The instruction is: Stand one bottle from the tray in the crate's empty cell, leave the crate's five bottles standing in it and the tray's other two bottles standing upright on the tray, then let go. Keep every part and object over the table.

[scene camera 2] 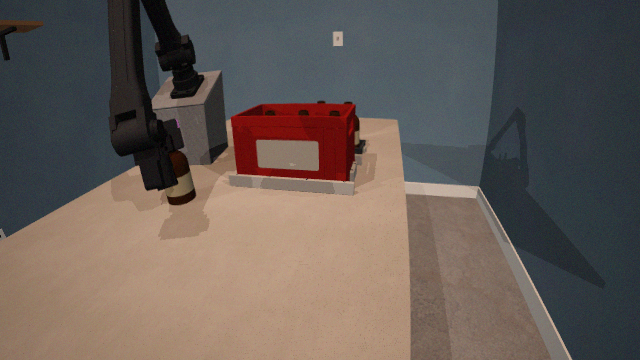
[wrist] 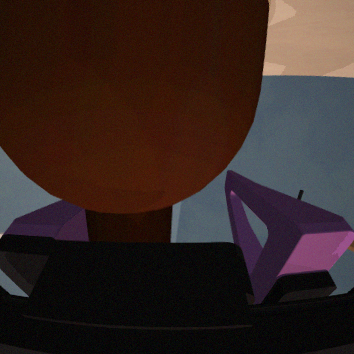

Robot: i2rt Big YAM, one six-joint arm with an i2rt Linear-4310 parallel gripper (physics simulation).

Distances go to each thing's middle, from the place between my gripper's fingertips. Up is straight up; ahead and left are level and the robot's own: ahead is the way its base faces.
My hand is 31 cm short of the light grey low rail [scene camera 2: 254,181], 1 cm to the right of it and 12 cm above it.
